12 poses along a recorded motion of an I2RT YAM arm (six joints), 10 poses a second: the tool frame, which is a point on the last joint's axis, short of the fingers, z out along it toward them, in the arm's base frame.
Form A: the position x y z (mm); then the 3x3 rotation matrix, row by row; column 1 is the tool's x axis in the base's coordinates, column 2 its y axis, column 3 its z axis. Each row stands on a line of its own.
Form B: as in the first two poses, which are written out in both.
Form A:
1:
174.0 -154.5 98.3
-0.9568 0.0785 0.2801
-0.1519 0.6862 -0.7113
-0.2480 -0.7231 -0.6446
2:
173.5 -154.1 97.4
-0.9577 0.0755 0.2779
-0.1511 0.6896 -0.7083
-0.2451 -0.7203 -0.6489
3:
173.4 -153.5 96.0
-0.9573 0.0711 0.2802
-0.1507 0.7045 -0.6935
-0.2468 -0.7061 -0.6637
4:
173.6 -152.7 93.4
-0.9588 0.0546 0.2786
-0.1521 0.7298 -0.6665
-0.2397 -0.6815 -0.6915
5:
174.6 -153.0 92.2
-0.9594 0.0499 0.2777
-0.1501 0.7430 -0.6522
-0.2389 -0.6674 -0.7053
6:
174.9 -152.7 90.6
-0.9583 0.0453 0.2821
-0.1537 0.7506 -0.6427
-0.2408 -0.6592 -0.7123
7:
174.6 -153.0 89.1
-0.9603 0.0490 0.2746
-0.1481 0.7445 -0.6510
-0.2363 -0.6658 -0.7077
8:
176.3 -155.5 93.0
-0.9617 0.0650 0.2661
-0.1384 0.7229 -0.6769
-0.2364 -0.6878 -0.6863
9:
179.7 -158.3 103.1
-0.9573 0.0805 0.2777
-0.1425 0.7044 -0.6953
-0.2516 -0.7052 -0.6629
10:
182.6 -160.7 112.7
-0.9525 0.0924 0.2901
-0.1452 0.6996 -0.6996
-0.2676 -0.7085 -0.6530
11:
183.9 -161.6 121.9
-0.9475 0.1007 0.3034
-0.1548 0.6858 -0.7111
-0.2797 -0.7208 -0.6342
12:
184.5 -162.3 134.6
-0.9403 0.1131 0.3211
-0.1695 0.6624 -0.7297
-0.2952 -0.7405 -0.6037
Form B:
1: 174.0 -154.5 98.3 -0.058 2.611 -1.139
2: 173.5 -154.1 97.4 -0.060 2.617 -1.134
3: 173.4 -153.5 96.0 -0.063 2.628 -1.106
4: 173.6 -152.7 93.4 -0.077 2.654 -1.059
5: 174.6 -153.0 92.2 -0.078 2.667 -1.033
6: 174.9 -152.7 90.6 -0.085 2.670 -1.016
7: 174.6 -153.0 89.1 -0.078 2.671 -1.031
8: 176.3 -155.5 93.0 -0.058 2.657 -1.076
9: 179.7 -158.3 103.1 -0.049 2.626 -1.106
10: 182.6 -160.7 112.7 -0.042 2.607 -1.111
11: 183.9 -161.6 121.9 -0.043 2.580 -1.131
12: 184.5 -162.3 134.6 -0.045 2.541 -1.165
